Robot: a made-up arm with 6 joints.
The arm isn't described. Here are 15 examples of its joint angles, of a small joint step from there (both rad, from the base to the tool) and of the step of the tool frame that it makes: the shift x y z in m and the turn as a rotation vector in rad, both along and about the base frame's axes.
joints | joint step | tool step
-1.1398 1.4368 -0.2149 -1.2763 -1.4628 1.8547 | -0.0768 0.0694 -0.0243 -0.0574 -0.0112 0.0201 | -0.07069 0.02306 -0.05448 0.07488 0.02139 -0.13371
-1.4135 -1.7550 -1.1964 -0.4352 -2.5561 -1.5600 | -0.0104 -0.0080 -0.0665 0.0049 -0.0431 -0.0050 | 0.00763 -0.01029 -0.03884 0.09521 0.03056 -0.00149
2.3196 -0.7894 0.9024 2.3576 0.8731 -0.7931 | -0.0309 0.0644 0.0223 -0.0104 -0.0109 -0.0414 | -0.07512 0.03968 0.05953 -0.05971 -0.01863 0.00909
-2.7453 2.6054 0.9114 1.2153 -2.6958 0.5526 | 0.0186 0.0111 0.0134 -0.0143 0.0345 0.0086 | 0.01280 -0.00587 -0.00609 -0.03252 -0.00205 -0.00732
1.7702 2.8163 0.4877 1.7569 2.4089 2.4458 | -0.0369 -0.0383 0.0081 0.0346 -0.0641 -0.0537 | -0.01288 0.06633 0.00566 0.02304 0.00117 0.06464
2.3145 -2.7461 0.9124 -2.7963 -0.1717 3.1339 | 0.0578 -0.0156 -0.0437 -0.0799 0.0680 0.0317 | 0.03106 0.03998 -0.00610 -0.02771 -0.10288 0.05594
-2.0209 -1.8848 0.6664 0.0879 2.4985 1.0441 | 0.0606 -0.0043 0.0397 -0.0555 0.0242 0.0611 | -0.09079 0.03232 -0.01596 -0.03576 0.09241 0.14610
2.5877 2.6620 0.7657 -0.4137 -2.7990 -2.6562 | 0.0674 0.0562 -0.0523 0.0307 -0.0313 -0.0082 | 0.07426 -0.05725 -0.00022 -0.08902 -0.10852 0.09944
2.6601 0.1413 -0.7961 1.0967 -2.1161 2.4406 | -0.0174 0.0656 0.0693 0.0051 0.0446 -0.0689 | -0.06089 0.04479 -0.01111 0.04805 0.06178 0.02189
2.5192 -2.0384 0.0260 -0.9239 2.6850 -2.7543 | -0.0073 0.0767 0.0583 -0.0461 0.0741 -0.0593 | 0.00872 -0.02629 0.08536 -0.00998 0.06210 0.00696
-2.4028 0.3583 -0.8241 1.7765 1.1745 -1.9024 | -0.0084 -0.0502 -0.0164 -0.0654 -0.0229 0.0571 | 0.01489 0.04020 0.03362 -0.06319 0.06337 -0.05301
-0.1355 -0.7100 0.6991 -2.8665 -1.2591 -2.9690 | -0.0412 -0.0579 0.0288 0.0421 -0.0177 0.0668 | -0.07549 0.03662 -0.03529 0.02857 -0.12822 -0.10934
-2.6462 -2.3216 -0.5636 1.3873 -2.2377 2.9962 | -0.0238 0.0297 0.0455 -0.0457 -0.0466 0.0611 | 0.03530 -0.00233 0.02104 0.00184 -0.04408 0.06615
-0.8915 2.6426 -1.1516 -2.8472 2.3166 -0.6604 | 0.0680 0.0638 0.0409 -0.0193 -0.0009 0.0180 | -0.04064 0.06119 -0.02709 -0.00199 0.04166 0.07721
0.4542 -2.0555 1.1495 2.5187 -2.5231 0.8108 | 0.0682 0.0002 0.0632 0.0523 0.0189 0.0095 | 0.04546 -0.08986 -0.02499 0.06048 -0.01795 0.06643
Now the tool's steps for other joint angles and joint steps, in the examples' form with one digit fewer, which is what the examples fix.
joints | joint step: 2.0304 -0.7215 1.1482 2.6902 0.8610 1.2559 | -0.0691 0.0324 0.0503 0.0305 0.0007 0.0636
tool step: -0.0811 0.0049 0.0216 0.0426 -0.0029 -0.1510
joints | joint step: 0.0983 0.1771 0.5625 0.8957 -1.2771 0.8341 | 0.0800 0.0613 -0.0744 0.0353 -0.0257 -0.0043
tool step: 0.1127 0.0791 -0.0749 -0.0455 0.1432 0.0474
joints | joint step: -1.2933 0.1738 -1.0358 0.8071 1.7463 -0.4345 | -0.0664 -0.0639 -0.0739 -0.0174 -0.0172 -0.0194
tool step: -0.0561 0.0785 0.0063 0.0361 0.0029 -0.0793
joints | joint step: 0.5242 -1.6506 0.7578 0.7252 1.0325 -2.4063 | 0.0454 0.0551 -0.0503 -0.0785 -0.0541 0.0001
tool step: 0.0819 -0.0493 0.1235 -0.1032 0.1095 0.1251
